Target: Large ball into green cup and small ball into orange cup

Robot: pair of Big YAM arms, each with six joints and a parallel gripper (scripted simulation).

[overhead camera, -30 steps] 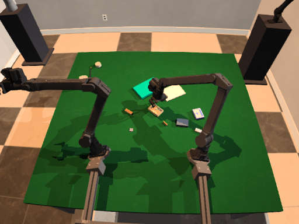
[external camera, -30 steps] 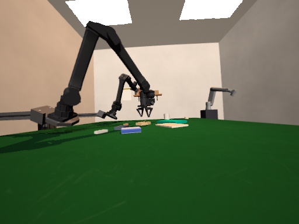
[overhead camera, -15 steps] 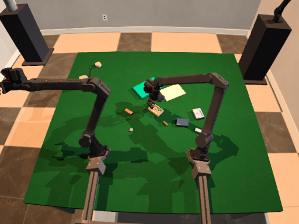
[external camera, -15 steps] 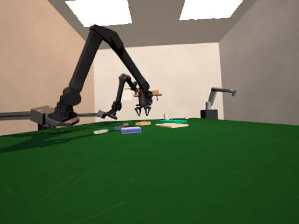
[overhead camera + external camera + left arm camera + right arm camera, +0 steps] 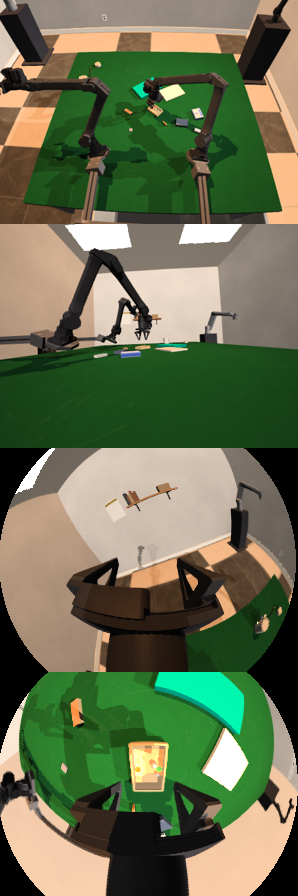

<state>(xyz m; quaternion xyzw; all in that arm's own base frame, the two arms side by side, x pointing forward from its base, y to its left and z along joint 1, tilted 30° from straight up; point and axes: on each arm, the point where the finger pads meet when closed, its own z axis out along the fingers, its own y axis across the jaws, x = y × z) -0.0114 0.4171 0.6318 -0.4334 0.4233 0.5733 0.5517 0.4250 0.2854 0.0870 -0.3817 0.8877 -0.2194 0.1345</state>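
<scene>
Right now the covered wooden puzzle is 7 cm below my right hand. From my right hand the other things lie so: white cylinder 28 cm ahead, 66 cm to the left, 3 cm below; then cream board 20 cm ahead, 14 cm to the right, 8 cm below; then teal board 24 cm ahead, 8 cm to the left, 7 cm below.
</scene>
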